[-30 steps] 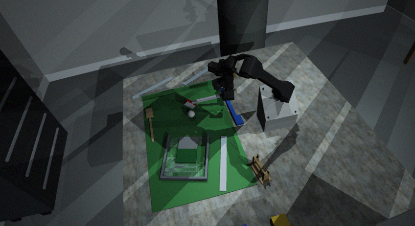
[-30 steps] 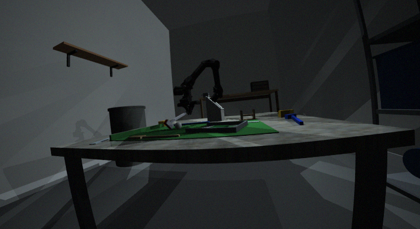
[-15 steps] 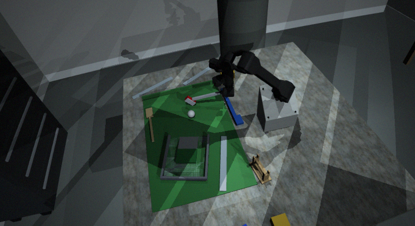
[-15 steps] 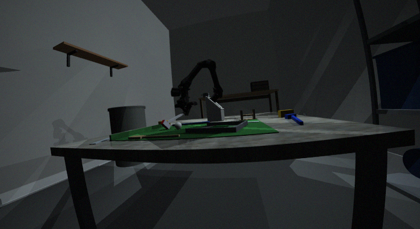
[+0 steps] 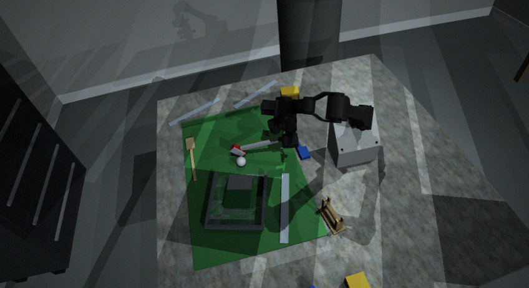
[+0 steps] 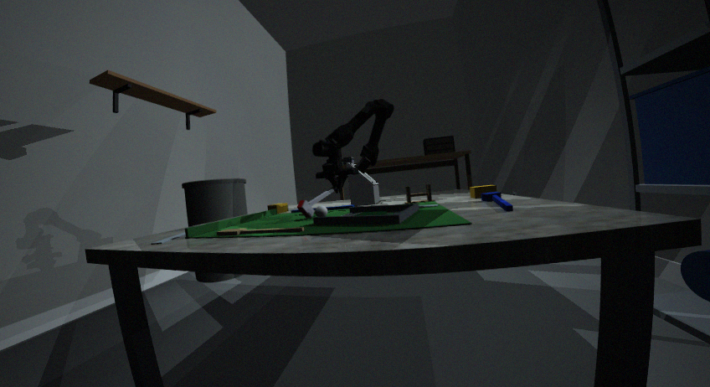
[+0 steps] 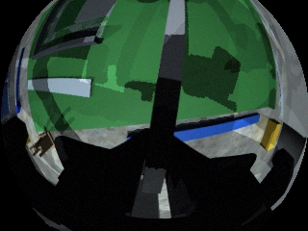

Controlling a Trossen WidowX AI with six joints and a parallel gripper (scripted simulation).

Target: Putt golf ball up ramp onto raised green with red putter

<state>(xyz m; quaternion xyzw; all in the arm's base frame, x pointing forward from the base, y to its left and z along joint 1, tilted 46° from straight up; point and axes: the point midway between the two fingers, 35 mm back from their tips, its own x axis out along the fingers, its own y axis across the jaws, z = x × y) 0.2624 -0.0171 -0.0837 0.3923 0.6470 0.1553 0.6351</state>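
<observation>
Now: gripper tip 110 mm short of the red putter and 30 mm to the left of it. Round my gripper tip: white golf ball: 220 mm ahead, 50 mm below; then grey frame: 270 mm ahead, 160 mm to the left, 70 mm below; then green mat: 220 mm ahead, 70 mm below, 20 mm to the left.
</observation>
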